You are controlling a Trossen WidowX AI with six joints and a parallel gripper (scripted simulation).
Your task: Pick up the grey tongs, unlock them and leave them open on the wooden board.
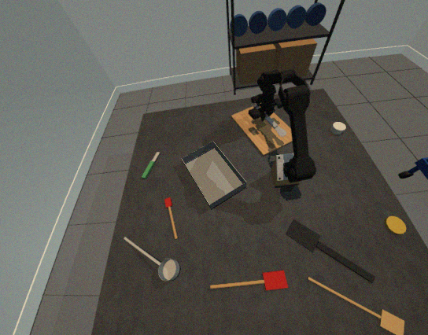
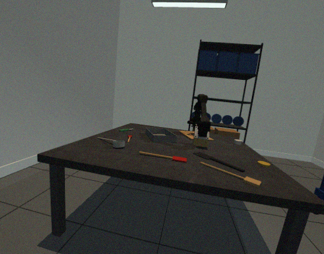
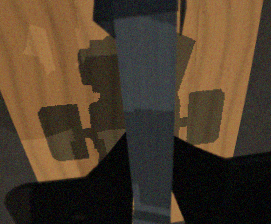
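Now: the wooden board 5 cm below my gripper tip. Also, from my gripper tip: metal roasting tin 34 cm ahead, 27 cm to the left, 3 cm below; yellow disc 65 cm to the left, 36 cm behind, 4 cm below; black spatula 68 cm to the left, 5 cm below, 5 cm behind.
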